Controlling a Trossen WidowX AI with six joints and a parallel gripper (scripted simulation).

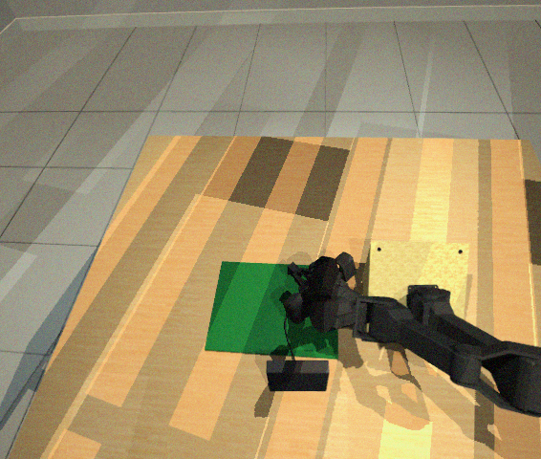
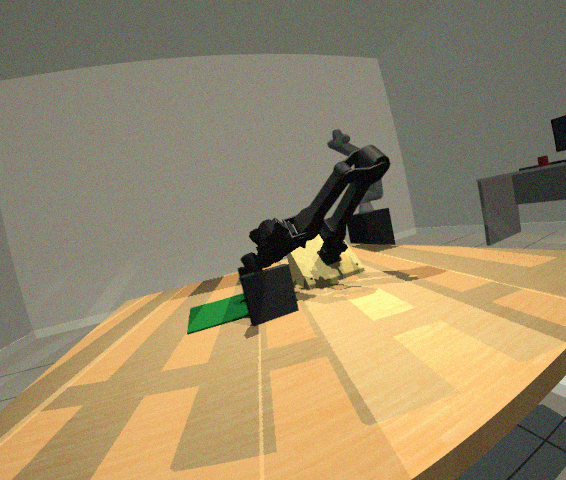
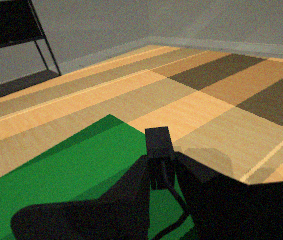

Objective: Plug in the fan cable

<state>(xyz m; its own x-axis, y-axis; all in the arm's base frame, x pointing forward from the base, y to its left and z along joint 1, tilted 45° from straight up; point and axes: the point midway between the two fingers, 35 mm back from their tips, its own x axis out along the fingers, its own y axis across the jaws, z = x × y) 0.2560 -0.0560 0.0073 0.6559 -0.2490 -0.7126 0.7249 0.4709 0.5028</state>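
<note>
Now: the green board 110 mm below my gripper tip, 50 mm ahead of it and 40 mm to the left of it. From my gripper tip the other things lie so: dark plug 10 mm to the right, 10 mm below; black fan 220 mm to the left, 40 mm below.
</note>
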